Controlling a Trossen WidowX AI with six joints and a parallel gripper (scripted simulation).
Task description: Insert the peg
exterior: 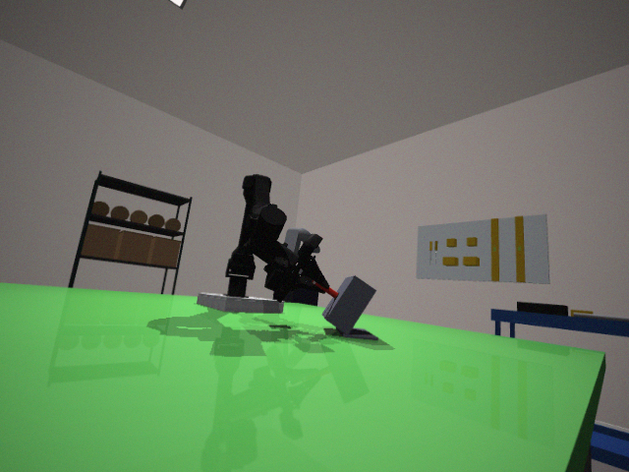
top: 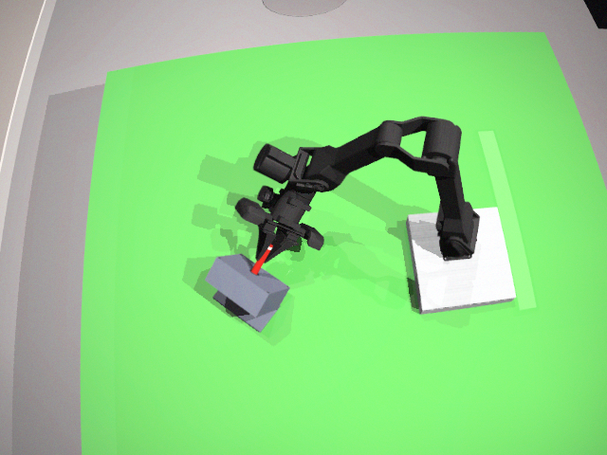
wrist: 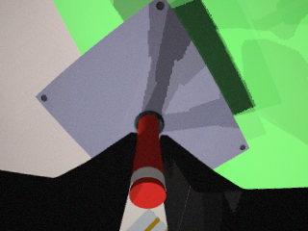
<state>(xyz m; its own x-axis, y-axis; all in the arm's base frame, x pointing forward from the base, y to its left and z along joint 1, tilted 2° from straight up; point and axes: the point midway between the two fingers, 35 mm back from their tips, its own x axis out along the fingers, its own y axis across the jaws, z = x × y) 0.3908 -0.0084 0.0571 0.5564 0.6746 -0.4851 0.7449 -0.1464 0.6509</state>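
The grey sloped panel lies 40 mm to the left of my gripper tip, 30 mm below it and 30 mm ahead of it. Round my gripper tip: round red peg: 10 mm to the right, 10 mm behind, 10 mm above.
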